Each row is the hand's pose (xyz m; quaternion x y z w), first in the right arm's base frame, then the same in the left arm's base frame.
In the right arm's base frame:
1: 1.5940 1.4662 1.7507 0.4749 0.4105 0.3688 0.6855
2: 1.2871 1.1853 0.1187 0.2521 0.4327 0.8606 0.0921
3: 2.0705 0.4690 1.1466 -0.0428 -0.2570 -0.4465 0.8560
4: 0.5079 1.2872 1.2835 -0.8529 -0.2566 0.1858 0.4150
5: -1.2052 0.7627 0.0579 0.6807 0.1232 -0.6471 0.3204
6: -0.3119 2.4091 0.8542 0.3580 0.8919 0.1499 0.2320
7: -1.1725 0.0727 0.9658 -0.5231 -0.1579 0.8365 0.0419
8: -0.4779 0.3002 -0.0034 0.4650 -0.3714 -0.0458 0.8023
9: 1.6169 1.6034 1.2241 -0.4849 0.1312 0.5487 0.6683
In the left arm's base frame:
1: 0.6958 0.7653 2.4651 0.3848 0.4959 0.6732 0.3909
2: 0.4588 0.8731 0.8012 -0.0739 -0.3426 -0.8870 0.3007
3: 1.6503 0.6641 1.6496 0.2090 -0.1709 -0.1090 0.9567
4: 0.0112 0.0220 1.8257 -0.5970 -0.5996 0.2889 0.4480
5: -0.9637 -1.1520 0.2820 0.6197 0.4916 -0.4375 0.4277
6: -1.4114 0.2756 1.6619 0.0110 0.9210 0.3794 0.0873
7: -0.3240 -1.8429 0.9261 0.4012 0.4925 -0.7453 0.2025
8: -0.1422 -0.9053 0.1769 0.7040 -0.1425 0.2110 0.6630
9: 0.5409 1.0305 2.0152 -0.3739 -0.1661 0.7824 0.4695

